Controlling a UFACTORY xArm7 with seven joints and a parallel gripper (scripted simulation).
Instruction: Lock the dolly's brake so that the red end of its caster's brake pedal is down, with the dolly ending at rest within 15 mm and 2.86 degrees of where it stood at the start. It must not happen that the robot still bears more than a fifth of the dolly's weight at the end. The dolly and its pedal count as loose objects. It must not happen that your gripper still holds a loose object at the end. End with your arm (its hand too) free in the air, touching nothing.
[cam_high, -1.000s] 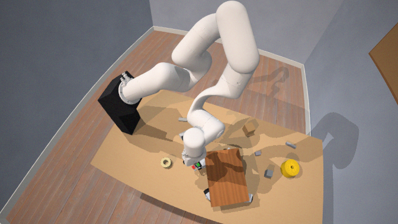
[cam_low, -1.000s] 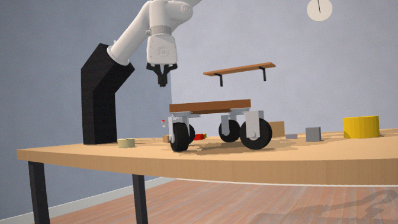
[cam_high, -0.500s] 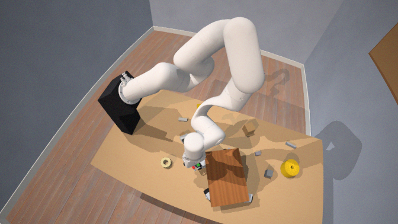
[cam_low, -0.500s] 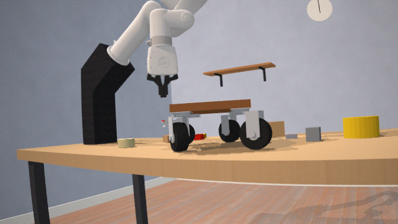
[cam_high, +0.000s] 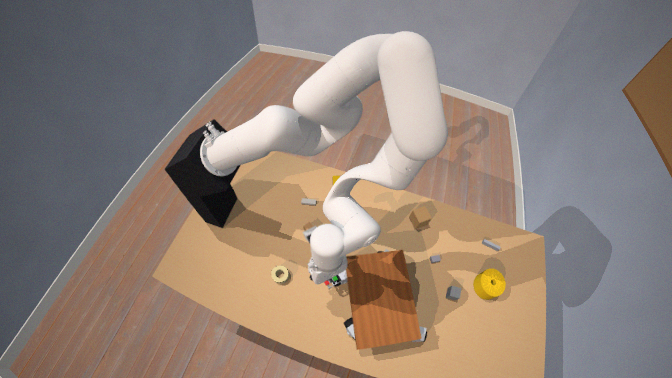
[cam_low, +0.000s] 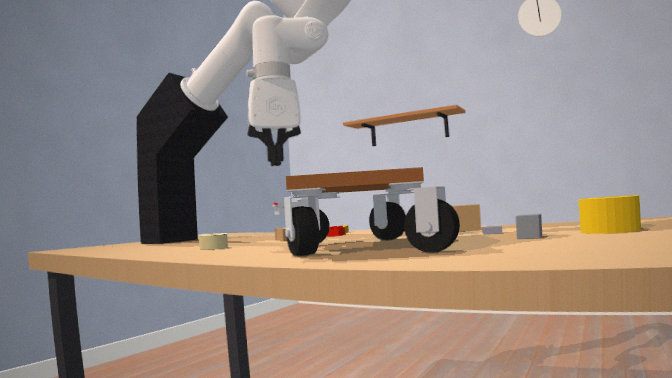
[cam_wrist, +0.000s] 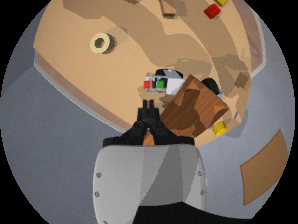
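Right now my hand is 100 mm above the brake pedal, 10 mm to the right of it and 10 mm short of it. Round my hand: brown box: 440 mm to the left, 150 mm below, 140 mm ahead; then tan block: 180 mm behind, 170 mm below, 140 mm to the left; then red brick: 290 mm to the left, 170 mm below, 160 mm behind.
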